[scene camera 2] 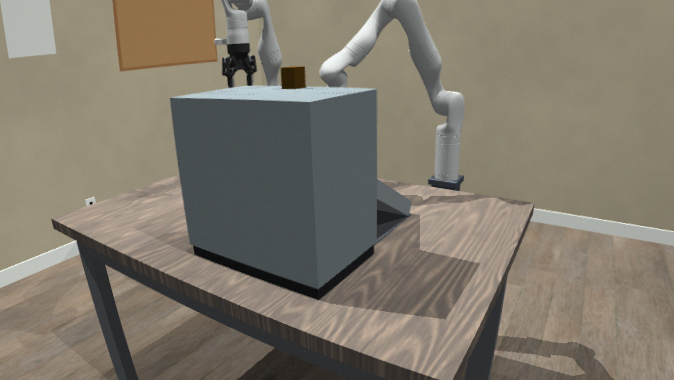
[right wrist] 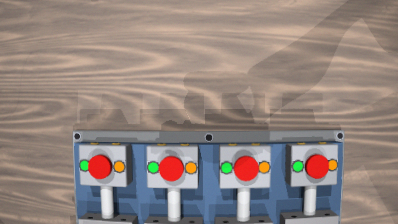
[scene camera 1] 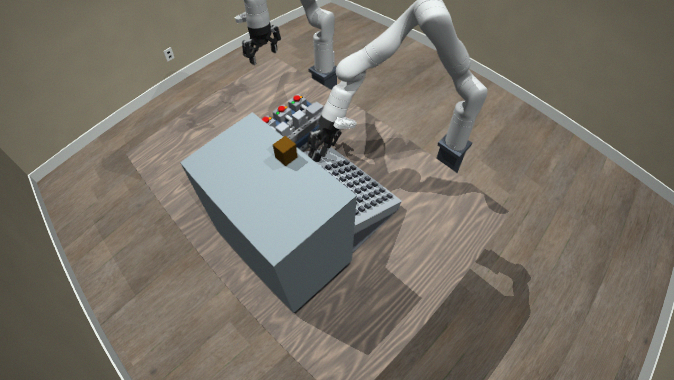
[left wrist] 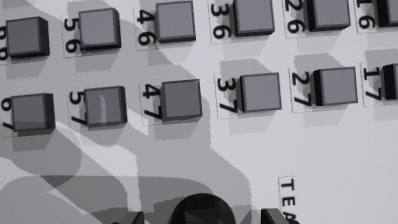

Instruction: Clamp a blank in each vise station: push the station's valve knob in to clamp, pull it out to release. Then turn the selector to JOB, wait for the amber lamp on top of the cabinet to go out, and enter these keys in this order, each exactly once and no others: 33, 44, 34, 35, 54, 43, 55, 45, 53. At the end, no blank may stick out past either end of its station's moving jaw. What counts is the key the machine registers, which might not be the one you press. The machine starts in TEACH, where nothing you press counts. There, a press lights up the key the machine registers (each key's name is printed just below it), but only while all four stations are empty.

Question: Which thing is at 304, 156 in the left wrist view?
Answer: A keypad.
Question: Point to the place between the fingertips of my right gripper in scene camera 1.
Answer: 264, 58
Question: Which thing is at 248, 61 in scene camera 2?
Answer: My right gripper.
